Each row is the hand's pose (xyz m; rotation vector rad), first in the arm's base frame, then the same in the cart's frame.
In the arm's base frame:
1: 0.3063 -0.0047 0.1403 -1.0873 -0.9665 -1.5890
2: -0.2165 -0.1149 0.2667 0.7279 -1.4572 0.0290
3: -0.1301 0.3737 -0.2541 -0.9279 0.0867 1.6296
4: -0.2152 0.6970 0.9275 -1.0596 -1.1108 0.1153
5: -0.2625 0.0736 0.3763 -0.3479 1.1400 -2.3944
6: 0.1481 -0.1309 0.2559 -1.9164 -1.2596 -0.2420
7: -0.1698 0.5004 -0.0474 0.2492 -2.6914 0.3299
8: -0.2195 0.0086 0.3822 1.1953 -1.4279 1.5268
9: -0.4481 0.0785 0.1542 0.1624 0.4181 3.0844
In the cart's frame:
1: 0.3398 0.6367 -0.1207 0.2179 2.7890 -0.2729
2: -0.0136 0.2471 0.0369 -0.6532 -1.0304 2.5463
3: 0.6669 0.0247 -0.0331 2.2904 -0.4205 -0.5025
4: -0.1313 -0.0343 -0.9645 1.3768 1.4547 -1.1204
5: -0.0244 0.1351 -0.1554 0.0527 -1.7590 -1.3495
6: 0.1267 0.5724 -0.0514 0.7166 1.4739 -0.3874
7: 0.5522 -0.0397 -0.2406 -0.3719 0.6220 -2.3505
8: -0.0444 0.2036 -0.1236 -0.6808 0.9646 2.8712
9: 0.0806 -0.0607 0.0301 1.2970 -2.2612 -0.5468

